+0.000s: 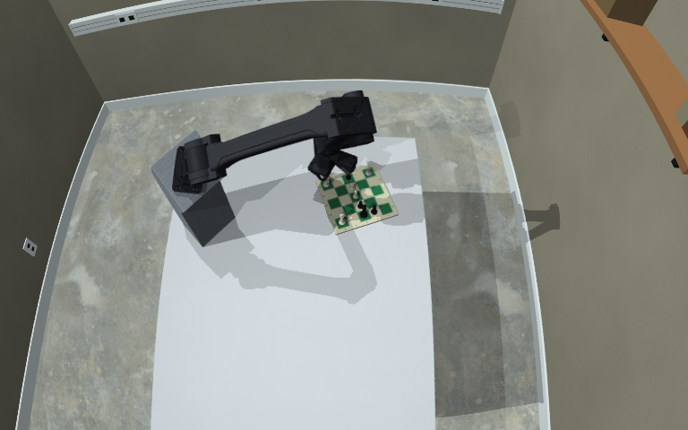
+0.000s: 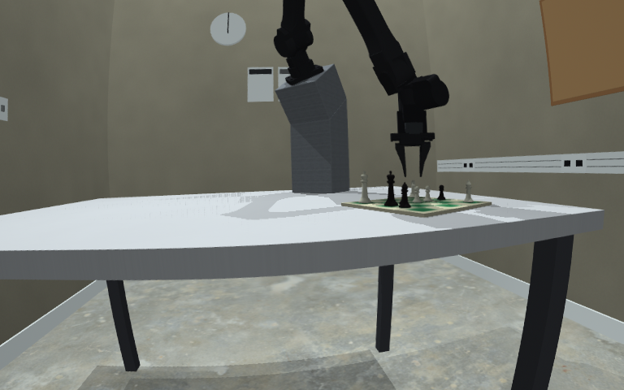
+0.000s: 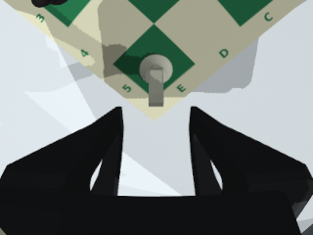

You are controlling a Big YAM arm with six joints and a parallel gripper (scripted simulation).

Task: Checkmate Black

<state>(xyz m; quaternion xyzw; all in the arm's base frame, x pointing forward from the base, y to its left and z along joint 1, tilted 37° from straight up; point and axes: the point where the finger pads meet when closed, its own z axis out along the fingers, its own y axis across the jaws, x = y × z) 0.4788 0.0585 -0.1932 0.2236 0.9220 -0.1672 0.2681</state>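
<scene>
The white chess piece lies 4 cm below my hand. Also, from my hand: black king: 13 cm to the right, 11 cm ahead, 2 cm below; black bishop: 15 cm ahead, 13 cm to the right, 4 cm below; green-and-cream chessboard: 10 cm ahead, 6 cm to the right, 6 cm below.
</scene>
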